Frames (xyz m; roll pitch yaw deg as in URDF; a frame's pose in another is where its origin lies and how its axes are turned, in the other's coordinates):
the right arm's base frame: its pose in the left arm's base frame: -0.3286 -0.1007 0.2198 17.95 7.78 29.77
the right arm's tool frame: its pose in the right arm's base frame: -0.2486 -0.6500 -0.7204 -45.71 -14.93 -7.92
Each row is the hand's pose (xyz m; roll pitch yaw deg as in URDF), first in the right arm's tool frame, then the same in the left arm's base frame.
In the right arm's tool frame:
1: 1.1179 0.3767 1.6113 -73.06 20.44 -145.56
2: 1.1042 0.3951 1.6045 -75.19 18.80 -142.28
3: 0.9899 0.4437 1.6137 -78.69 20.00 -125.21
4: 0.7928 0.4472 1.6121 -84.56 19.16 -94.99
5: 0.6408 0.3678 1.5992 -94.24 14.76 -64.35
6: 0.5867 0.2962 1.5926 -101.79 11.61 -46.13
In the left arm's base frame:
1: 0.1855 0.7487 0.6771 -46.67 5.89 -122.64
2: 0.1696 0.7570 0.6612 -49.74 3.06 -120.57
3: 0.0478 0.7671 0.6373 -58.82 -2.07 -105.26
4: -0.1398 0.7091 0.6199 -77.88 -9.54 -77.65
5: -0.2628 0.5900 0.6362 -102.81 -13.44 -47.69
6: -0.2961 0.5103 0.6614 -118.74 -12.56 -29.22

